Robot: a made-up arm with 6 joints.
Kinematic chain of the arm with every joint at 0, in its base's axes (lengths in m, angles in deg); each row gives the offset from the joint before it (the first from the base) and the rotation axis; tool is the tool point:
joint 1: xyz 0 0 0.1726 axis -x
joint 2: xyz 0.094 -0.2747 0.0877 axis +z
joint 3: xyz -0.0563 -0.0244 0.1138 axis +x
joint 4: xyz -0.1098 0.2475 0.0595 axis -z
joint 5: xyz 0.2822 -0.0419 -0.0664 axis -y
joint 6: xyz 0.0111 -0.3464 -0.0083 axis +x
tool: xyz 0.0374 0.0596 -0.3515
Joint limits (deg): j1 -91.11..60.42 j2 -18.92..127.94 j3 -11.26..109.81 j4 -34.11..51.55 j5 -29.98..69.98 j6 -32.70..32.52
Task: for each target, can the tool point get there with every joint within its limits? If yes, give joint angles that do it. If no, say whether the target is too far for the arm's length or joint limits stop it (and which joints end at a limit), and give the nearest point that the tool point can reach.
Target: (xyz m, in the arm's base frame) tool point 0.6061 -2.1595 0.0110
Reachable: no: too far | nearest point 0.2631 -0.9031 0.1050 | short by 1.306 m
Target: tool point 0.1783 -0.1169 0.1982
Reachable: yes | joints 33.14 33.53 69.88 34.57 42.59 27.09
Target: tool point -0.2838 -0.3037 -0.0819
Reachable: yes | joints -33.81 78.25 88.84 39.45 -6.96 -10.09
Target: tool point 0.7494 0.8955 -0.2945
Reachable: no: joint limits stop it (at a limit: joint 1, joint 4, joint 6) | nearest point 0.4212 0.3146 -0.2007 | short by 0.674 m
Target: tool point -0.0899 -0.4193 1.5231
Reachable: no: joint limits stop it (at a limit: joint 3, joint 4, joint 5, joint 6) | nearest point -0.0095 -0.2727 1.0511 | short by 0.501 m
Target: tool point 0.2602 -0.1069 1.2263
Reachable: no: joint limits stop it (at a limit: joint 1, joint 3, joint 4, joint 5, joint 6) | nearest point 0.2390 -0.2291 1.0550 | short by 0.212 m
